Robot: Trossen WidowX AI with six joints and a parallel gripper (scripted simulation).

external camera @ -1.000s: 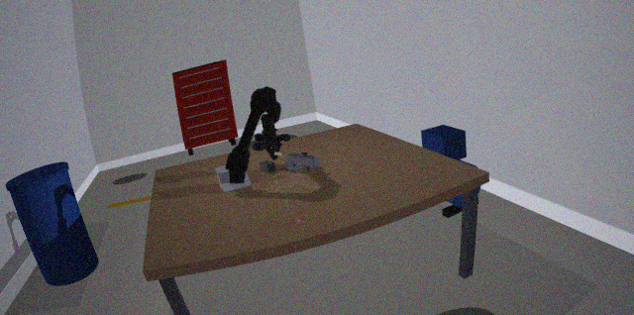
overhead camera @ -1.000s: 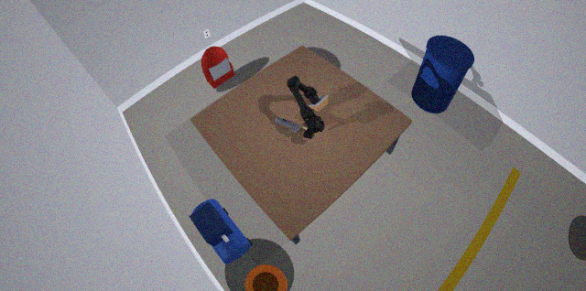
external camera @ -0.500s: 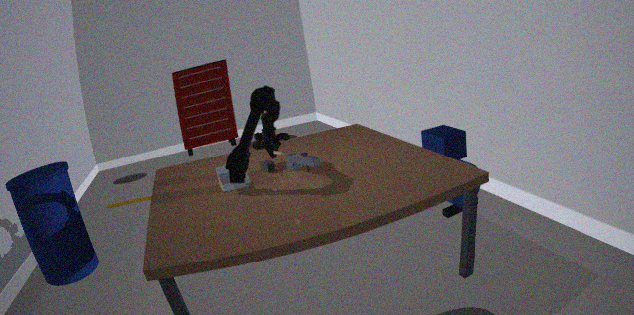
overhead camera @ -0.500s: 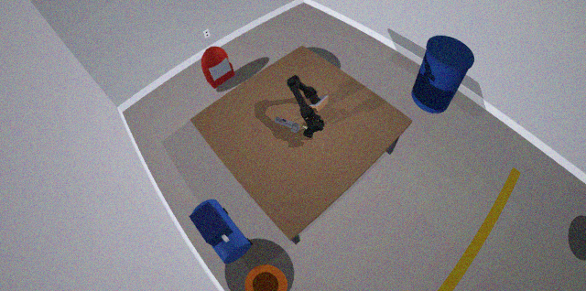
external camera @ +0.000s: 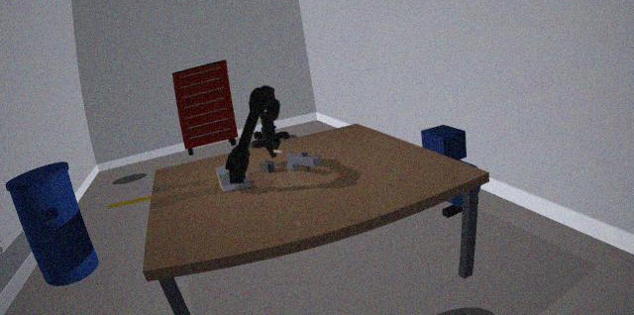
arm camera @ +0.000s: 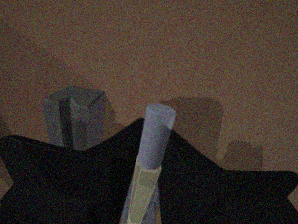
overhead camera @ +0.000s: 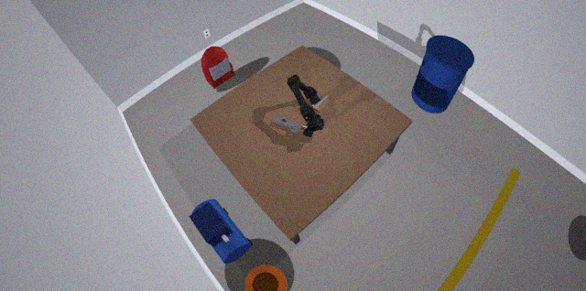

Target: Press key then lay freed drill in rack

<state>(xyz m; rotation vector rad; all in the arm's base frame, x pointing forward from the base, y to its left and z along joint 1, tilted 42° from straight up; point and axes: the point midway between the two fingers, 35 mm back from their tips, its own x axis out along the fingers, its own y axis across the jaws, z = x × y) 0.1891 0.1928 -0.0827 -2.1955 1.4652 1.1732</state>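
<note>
My gripper tip is 40 mm past the dark-grey block, 60 mm to the left of it and 20 mm above it. From my gripper tip the other things lie so: key: 120 mm ahead, 190 mm to the right, 10 mm above; then light-grey block: 100 mm ahead, 170 mm to the right.
</note>
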